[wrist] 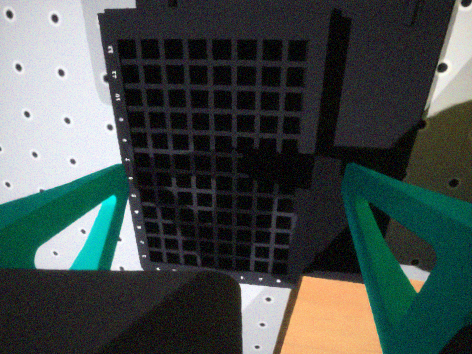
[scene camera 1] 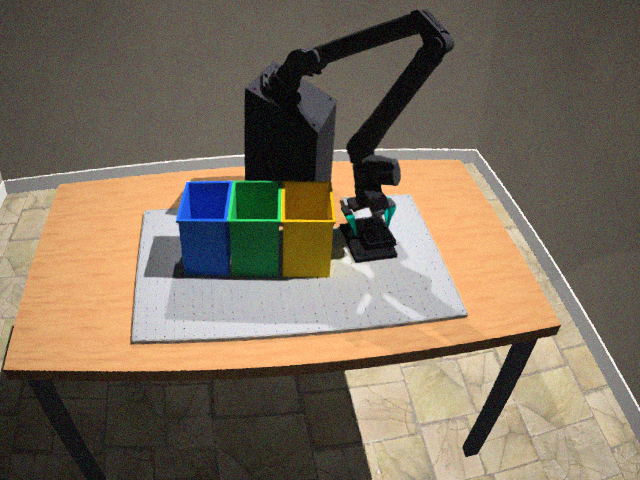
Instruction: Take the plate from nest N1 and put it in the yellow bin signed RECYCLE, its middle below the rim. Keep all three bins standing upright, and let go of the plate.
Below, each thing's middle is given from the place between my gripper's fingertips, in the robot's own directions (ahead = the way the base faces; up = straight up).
My hand is 2 cm short of the black nest (scene camera 1: 354,243), 2 cm above it and 1 cm to the left of it. Also, from my hand: green bin (scene camera 1: 254,214) 32 cm to the right, 7 cm ahead, 6 cm above; black plate (scene camera 1: 374,232) 1 cm to the left; yellow bin (scene camera 1: 308,215) 19 cm to the right, 7 cm ahead, 6 cm above.
